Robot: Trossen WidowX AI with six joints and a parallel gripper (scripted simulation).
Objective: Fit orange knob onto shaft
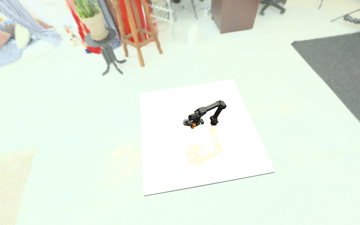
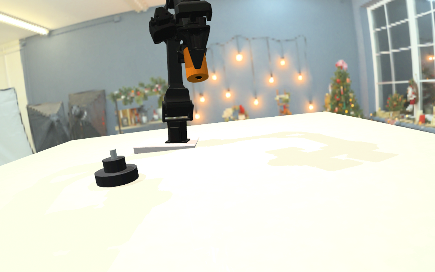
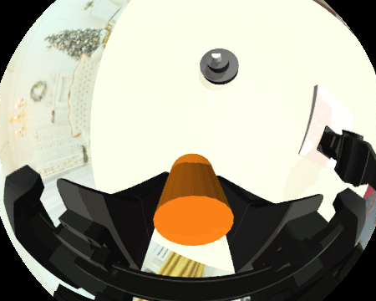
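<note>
Right now the orange knob is 30 mm above my gripper tip and 10 mm behind it. The rest, counted from my gripper tip: pedestal (170 mm to the right, 150 mm below, 50 mm ahead).
</note>
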